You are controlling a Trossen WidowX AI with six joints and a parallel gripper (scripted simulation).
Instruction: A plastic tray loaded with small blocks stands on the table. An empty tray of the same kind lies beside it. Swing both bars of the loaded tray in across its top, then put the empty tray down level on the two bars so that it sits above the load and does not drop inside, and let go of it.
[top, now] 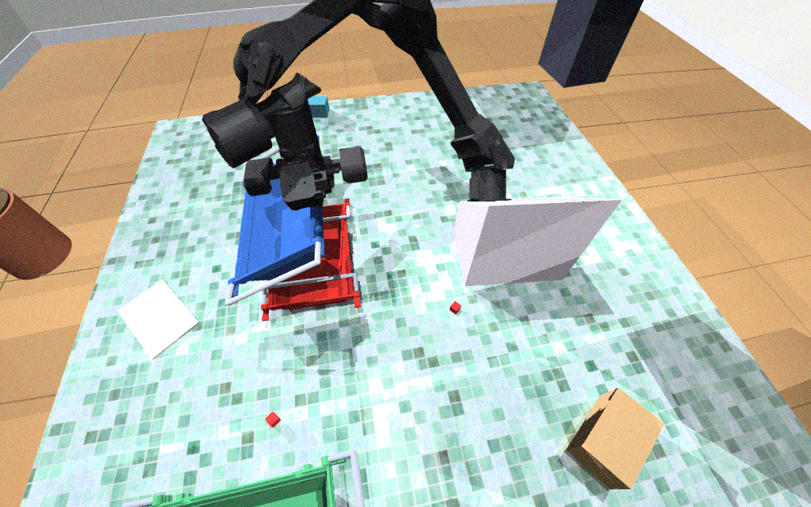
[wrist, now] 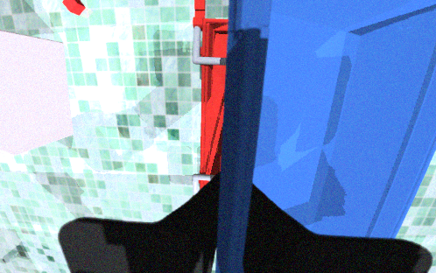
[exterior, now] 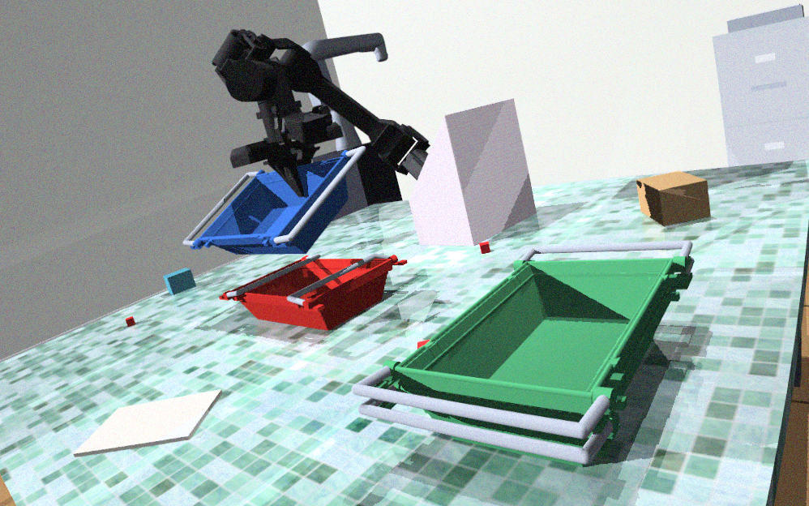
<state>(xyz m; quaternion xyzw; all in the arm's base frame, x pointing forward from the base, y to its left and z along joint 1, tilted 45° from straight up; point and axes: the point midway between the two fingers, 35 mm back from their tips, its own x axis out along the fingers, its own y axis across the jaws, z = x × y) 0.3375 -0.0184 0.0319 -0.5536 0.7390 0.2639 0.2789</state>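
Right now my gripper tip is 70 mm short of the blue tray and 10 mm to the left of it. From my gripper tip the other things lie so: tan box: 370 mm behind, 480 mm to the left, 150 mm below; then flat white plate: 370 mm ahead, 30 mm to the left, 180 mm below; then cyan cube: 50 mm behind, 580 mm to the right, 160 mm below.
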